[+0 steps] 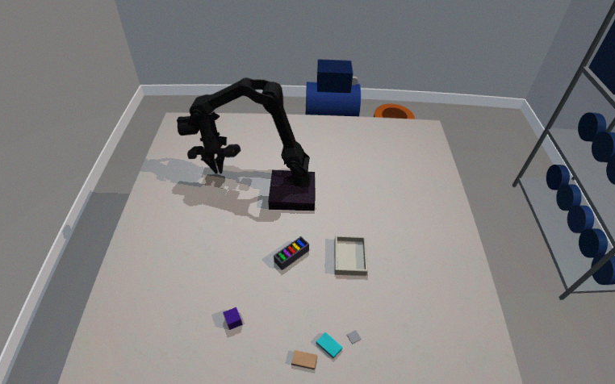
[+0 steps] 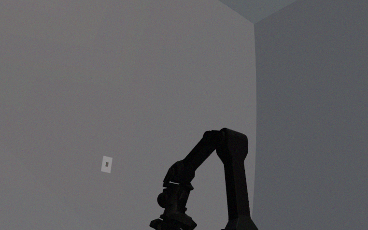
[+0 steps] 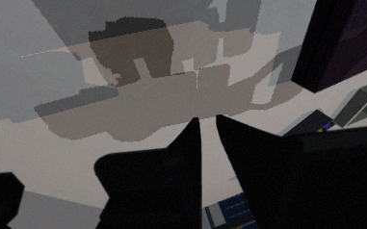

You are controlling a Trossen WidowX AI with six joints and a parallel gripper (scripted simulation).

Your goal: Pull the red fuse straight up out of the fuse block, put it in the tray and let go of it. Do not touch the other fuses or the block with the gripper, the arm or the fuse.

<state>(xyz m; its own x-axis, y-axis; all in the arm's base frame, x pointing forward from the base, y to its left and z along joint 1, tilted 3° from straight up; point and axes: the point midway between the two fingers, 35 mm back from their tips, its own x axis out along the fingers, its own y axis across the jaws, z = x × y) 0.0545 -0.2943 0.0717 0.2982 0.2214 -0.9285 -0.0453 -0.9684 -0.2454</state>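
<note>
The red fuse lies 31 cm to the left of my gripper tip, 25 cm ahead of it and 6 cm below it. From my gripper tip the other things lie so: purple cube: 50 cm ahead, 18 cm to the left, 7 cm below; white tray: 50 cm to the left, 22 cm ahead, 8 cm below; cyan block: 53 cm ahead, 46 cm to the left, 8 cm below.
</note>
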